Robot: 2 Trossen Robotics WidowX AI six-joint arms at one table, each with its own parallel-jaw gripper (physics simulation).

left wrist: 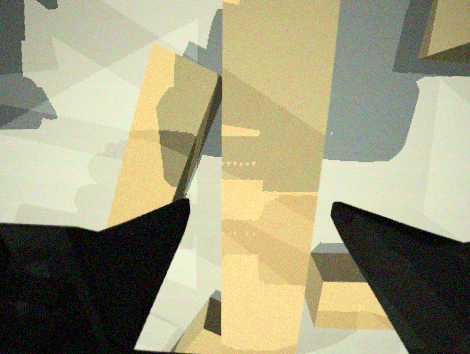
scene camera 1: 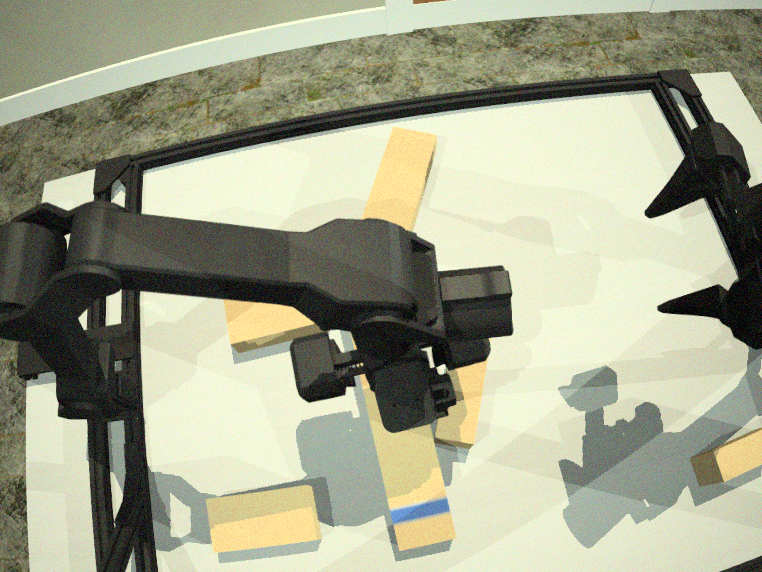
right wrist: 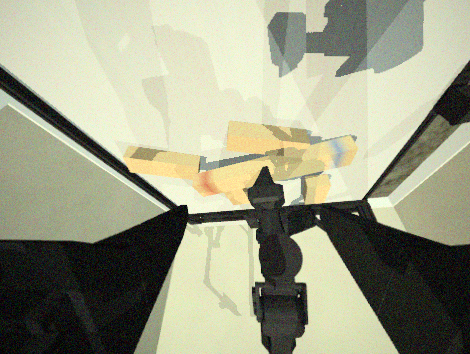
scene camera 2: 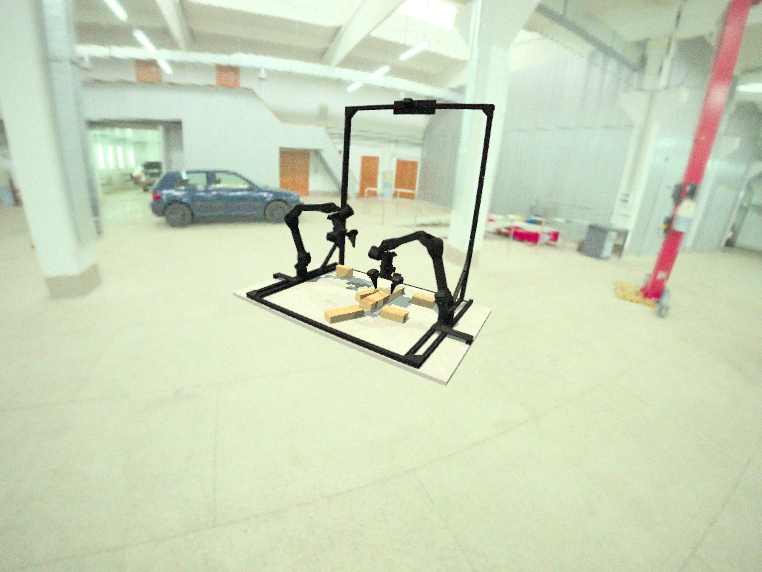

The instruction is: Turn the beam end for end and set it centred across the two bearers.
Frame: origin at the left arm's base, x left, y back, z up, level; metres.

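Seen in the pictures: left gripper, fingertip midpoint: (left wrist: 260,206) (right wrist: 268,177) (scene camera 2: 383,291); right gripper, fingertip midpoint: (scene camera 1: 653,260) (right wrist: 253,211) (scene camera 2: 347,248); left arm's base, link origin: (scene camera 1: 111,397) (scene camera 2: 445,322); right arm's base, link origin: (scene camera 2: 301,276).
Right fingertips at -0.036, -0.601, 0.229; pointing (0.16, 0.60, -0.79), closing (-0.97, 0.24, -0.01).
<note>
Pixels of each thing's top centre, then the offset from my right fingertips to it, as dx, dy, dz.
- long wooden beam, top centre: (left wrist: 271,216) (scene camera 1: 389,371) (right wrist: 269,182) (scene camera 2: 384,289) -0.003, +0.244, -0.171
- longer block, top centre: (scene camera 1: 398,180) (right wrist: 163,169) (scene camera 2: 344,310) +0.258, +0.184, -0.210
- more block, top centre: (scene camera 1: 753,450) (scene camera 2: 344,266) -0.190, -0.159, -0.185
The long wooden beam (scene camera 1: 413,455) (scene camera 2: 376,299) (left wrist: 272,150) (right wrist: 230,175) lies lengthwise below my left gripper (scene camera 2: 384,284) (left wrist: 260,206). Its blue band is near the bottom end in scene camera 1; its red band shows at the left end in the right wrist view. My left gripper is open above the beam, one finger on each side in its wrist view. My right gripper (scene camera 1: 653,261) is open, high and far from the beam. Two short blocks, one left (scene camera 1: 270,326) and one lower left (scene camera 1: 264,517), lie beside the beam; I cannot tell which blocks are the bearers.
A longer block (scene camera 1: 400,178) (scene camera 2: 344,314) lies near the beam's red end. Another block (scene camera 1: 464,400) (left wrist: 145,140) (right wrist: 267,137) lies close alongside the beam. One more block (scene camera 1: 732,461) (scene camera 2: 344,270) is at the far right in scene camera 1. A black frame (scene camera 1: 393,109) borders the table.
</note>
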